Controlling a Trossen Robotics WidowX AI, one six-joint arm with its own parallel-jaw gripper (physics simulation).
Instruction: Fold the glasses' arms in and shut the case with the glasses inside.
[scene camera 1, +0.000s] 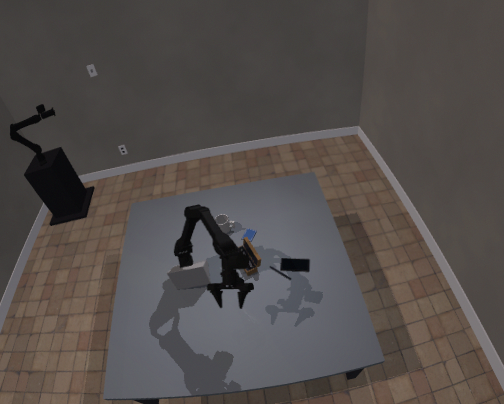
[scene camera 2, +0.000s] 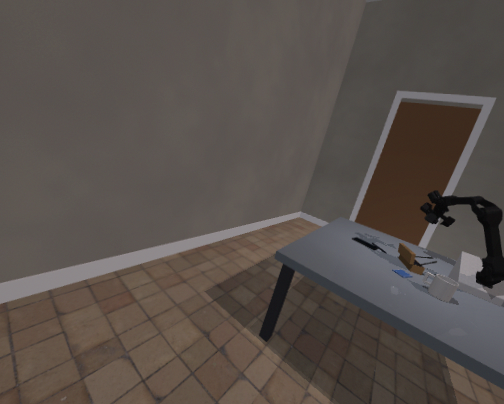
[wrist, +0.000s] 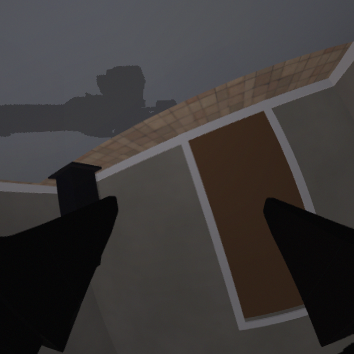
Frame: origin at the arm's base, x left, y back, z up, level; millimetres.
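Seen in the pictures: gripper, fingertip midpoint: (scene camera 1: 230, 308) (wrist: 191, 204); arm's base, origin of the base link: (scene camera 1: 186, 265) (scene camera 2: 484, 279).
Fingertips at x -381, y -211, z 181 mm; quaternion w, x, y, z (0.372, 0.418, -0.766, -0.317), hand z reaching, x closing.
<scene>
Pixels of each thing's top centre, then the offset from my fingertips to it. "*": a spot on its surface instead. Level surfaces: height alone.
- orange-brown glasses case, surface spot: (scene camera 1: 253, 252) * dx +365, dy -144, dz -167 mm
- grey table, its level: dz -265 mm
- white mug, surface spot: (scene camera 1: 225, 228) * dx +609, dy -22, dz -221 mm
- blue pad, middle of its top: (scene camera 1: 249, 234) (scene camera 2: 402, 273) dx +560, dy -147, dz -260 mm
- flat black slab, middle of its top: (scene camera 1: 295, 264) (scene camera 2: 365, 242) dx +293, dy -343, dz -257 mm
- dark pen, middle of its top: (scene camera 1: 279, 272) dx +269, dy -255, dz -256 mm
The orange-brown glasses case (scene camera 1: 253, 252) (scene camera 2: 407, 256) stands open on the table, its lid upright. The arm partly hides it in the first scene view. Thin dark glasses (scene camera 2: 427, 263) show beside the case in the second scene view, with both arms sticking out away from the lid; whether they touch the case cannot be told. My gripper (scene camera 1: 231, 307) (scene camera 2: 440, 224) (wrist: 191, 204) is open and empty, raised above the table. The case and glasses do not show in the wrist view.
On the grey table (scene camera 1: 300, 210) (scene camera 2: 330, 265) are a white mug (scene camera 1: 225, 228) (scene camera 2: 442, 288), a blue pad (scene camera 1: 249, 234) (scene camera 2: 402, 273), a flat black slab (scene camera 1: 295, 265) (scene camera 2: 364, 243), a dark pen (scene camera 1: 280, 272) and a pale block (scene camera 1: 190, 277) by my arm's base. A black pedestal (scene camera 1: 60, 185) stands off the table.
</scene>
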